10 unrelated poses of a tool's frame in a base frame.
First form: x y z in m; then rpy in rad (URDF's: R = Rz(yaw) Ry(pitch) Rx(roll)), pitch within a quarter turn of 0, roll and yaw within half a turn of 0.
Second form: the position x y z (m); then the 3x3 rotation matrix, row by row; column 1 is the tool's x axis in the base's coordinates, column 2 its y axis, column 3 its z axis. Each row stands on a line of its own. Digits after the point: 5 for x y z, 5 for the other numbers.
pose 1, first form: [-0.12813 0.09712 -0.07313 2.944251 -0.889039 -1.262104]
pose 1, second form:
-0.12813 0.09712 -0.07313
0.19145 -0.98049 0.04453
-0.60037 -0.15288 -0.78497
0.77647 0.12355 -0.61793

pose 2, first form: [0.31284 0.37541 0.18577 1.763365 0.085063 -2.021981]
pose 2, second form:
0.31284 0.37541 0.18577
-0.43446 -0.20859 -0.87621
-0.89668 0.00840 0.44260
-0.08496 0.97797 -0.19069

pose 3, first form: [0.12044 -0.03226 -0.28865 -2.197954 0.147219 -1.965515]
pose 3, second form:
0.12044 -0.03226 -0.28865
-0.38039 -0.49605 0.78054
-0.91312 0.33531 -0.23190
-0.14669 -0.80094 -0.58050

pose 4, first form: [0.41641 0.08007 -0.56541 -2.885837 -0.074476 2.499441]
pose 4, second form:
0.41641 0.08007 -0.56541
-0.79859 0.56436 -0.20916
0.59726 0.78603 -0.15947
0.07441 -0.25228 -0.96479

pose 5, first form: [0.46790 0.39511 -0.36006 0.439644 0.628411 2.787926]
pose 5, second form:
0.46790 0.39511 -0.36006
-0.75890 -0.54812 -0.35162
0.28018 -0.76224 0.58351
-0.58786 0.34431 0.73203

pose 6, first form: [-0.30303 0.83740 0.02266 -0.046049 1.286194 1.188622]
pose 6, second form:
-0.30303 0.83740 0.02266
0.10471 -0.94335 0.31485
0.26052 0.33155 0.90675
-0.95977 -0.01292 0.28048

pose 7, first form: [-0.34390 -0.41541 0.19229 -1.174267 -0.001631 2.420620]
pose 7, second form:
-0.34390 -0.41541 0.19229
-0.75116 -0.25608 -0.60842
0.66011 -0.28912 -0.69329
0.00163 -0.92241 0.38622

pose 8, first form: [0.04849 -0.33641 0.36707 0.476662 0.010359 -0.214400]
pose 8, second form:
0.04849 -0.33641 0.36707
0.97705 0.19369 -0.08862
-0.21275 0.86718 -0.45027
-0.01036 0.45879 0.88848

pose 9, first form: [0.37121 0.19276 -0.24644 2.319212 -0.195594 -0.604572]
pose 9, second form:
0.37121 0.19276 -0.24644
0.80706 -0.50396 -0.30770
-0.55757 -0.47891 -0.67805
0.19435 0.71880 -0.66750

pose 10, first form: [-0.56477 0.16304 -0.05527 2.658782 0.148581 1.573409]
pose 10, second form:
-0.56477 0.16304 -0.05527
-0.00258 0.88551 0.46461
0.98898 0.07104 -0.12990
-0.14803 0.45916 -0.87594

